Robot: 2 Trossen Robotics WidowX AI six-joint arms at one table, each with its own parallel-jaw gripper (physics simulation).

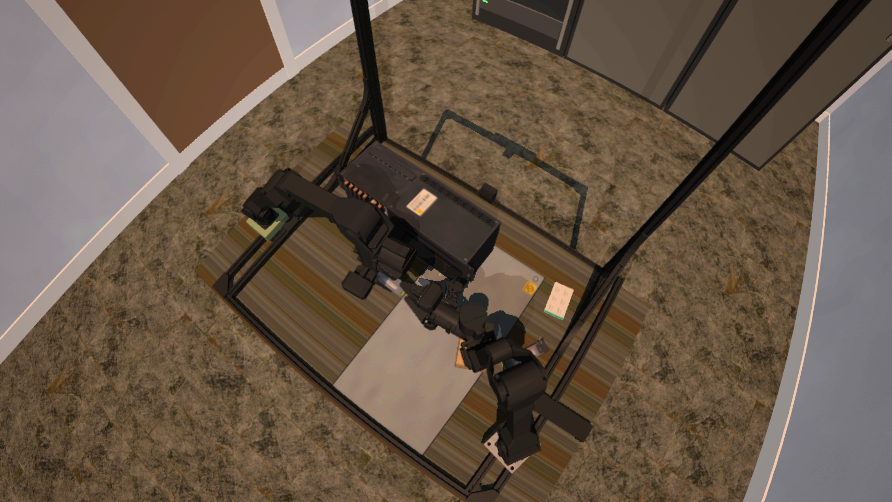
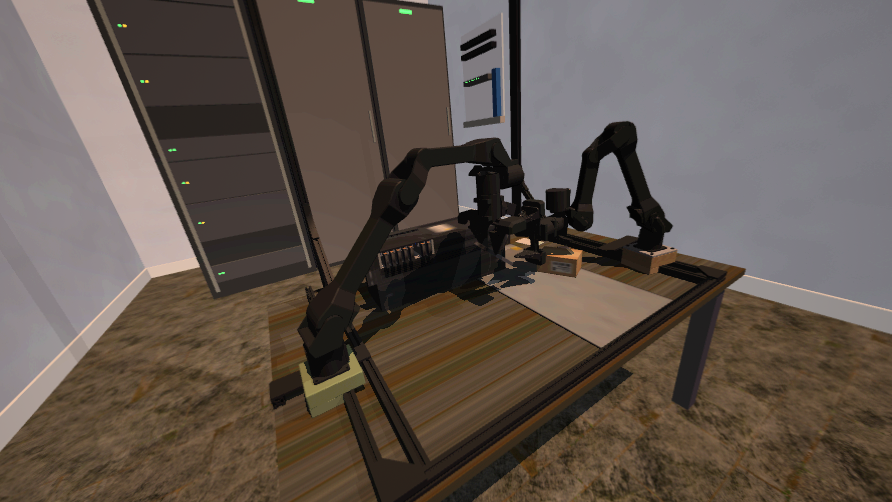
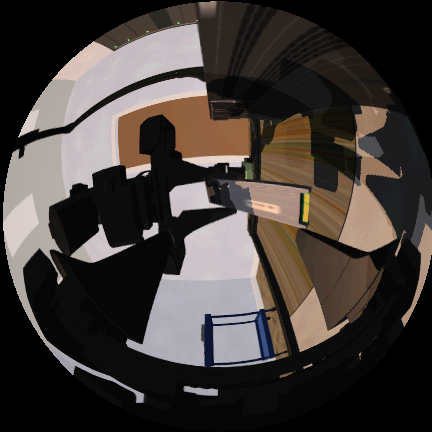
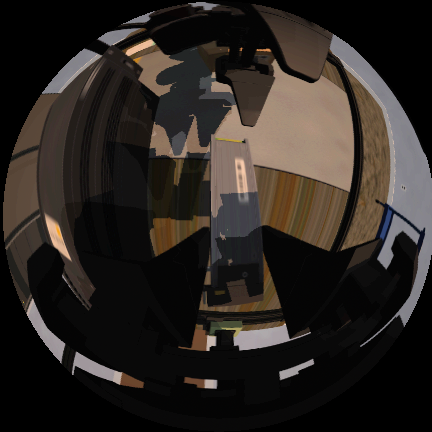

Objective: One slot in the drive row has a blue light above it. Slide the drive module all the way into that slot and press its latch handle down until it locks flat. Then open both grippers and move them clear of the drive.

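Places are measured from the left arm's base along level axes (x ahead, y left, z up), in centimetres.
Pixels of known places: left gripper, fingertip midpoint: (image 1: 402, 290) (image 2: 514, 241) (image 3: 235, 236) (image 4: 262, 111); right gripper, fingertip midpoint: (image 1: 379, 272) (image 2: 490, 252) (image 3: 235, 193) (image 4: 235, 232); left arm's base at its link origin: (image 1: 512, 444) (image 2: 649, 247); right arm's base at its link origin: (image 1: 266, 217) (image 2: 329, 367) (image 3: 243, 173) (image 4: 224, 332).
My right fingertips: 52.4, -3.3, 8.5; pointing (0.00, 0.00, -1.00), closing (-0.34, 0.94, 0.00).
Note:
Ahead of a thing's pixels: the offset from my right fingertips to its middle, as dx, dy, dz. "*": to the spot under its first point. Level surfaces: height alone.
The drive module {-1.4, -0.8, -0.9} (image 3: 255, 197) (image 4: 235, 175) is a long grey block with a barcode label and a yellow-green strip at one end. My right gripper (image 4: 235, 232) is shut on it, in front of the chassis {+9.8, -20.1, -5.8} (image 1: 436, 218) (image 2: 430, 274) (image 3: 260, 65) (image 4: 75, 150) and above the table. My left gripper (image 3: 235, 236) (image 4: 262, 111) is open and empty, close to the module's yellow-green end; whether they touch I cannot tell. The drive row {+21.2, -17.4, -1.1} (image 1: 365, 192) (image 2: 405, 257) shows several orange-marked handles. The blue light does not show, and the module's latch handle is not clear.
Both arms crowd together near the chassis's right end. An orange box {-27.7, -7.4, -11.4} (image 1: 461, 354) (image 2: 564, 263) lies under the left arm, with a small silver object {* -39.8, -20.2, -13.7} (image 1: 538, 347) nearby. A white card {-34.7, -34.8, -14.5} (image 1: 558, 299) lies right of the grey mat {dz -14.4} (image 1: 399, 380) (image 2: 593, 305). Black frame posts (image 1: 369, 81) rise around the table.

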